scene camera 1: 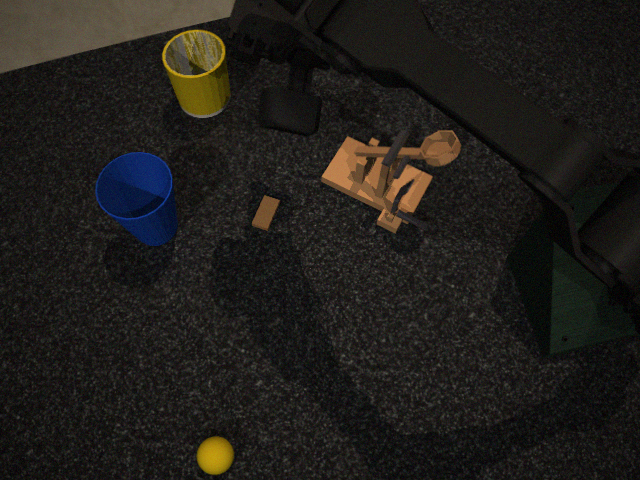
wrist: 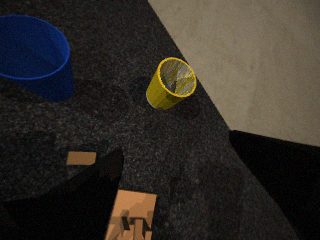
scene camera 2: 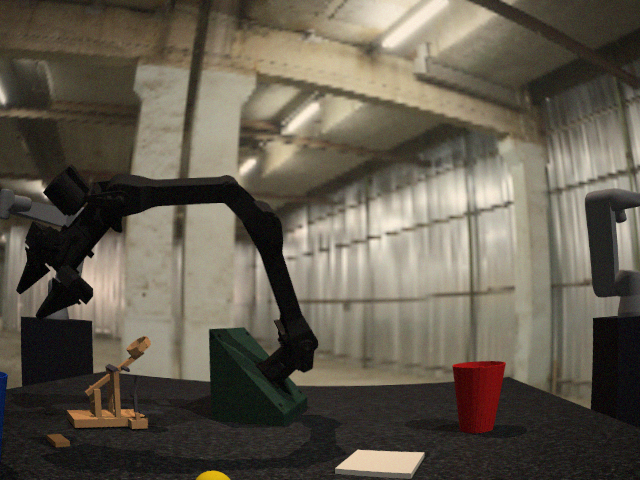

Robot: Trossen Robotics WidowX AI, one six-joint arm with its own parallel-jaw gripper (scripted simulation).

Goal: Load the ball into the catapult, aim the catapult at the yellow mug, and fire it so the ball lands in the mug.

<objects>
gripper: scene camera 1 269, 59; wrist 175, 144; scene camera 2 27, 304
yellow mug: scene camera 1; wrist; not seen in scene camera 2 (out of frame)
red cup: scene camera 2 478, 384; not seen in scene camera 1 (out of frame); not seen in the wrist view (out of frame)
same spot on yellow mug: [scene camera 1: 195, 61] = [wrist: 177, 83]
</objects>
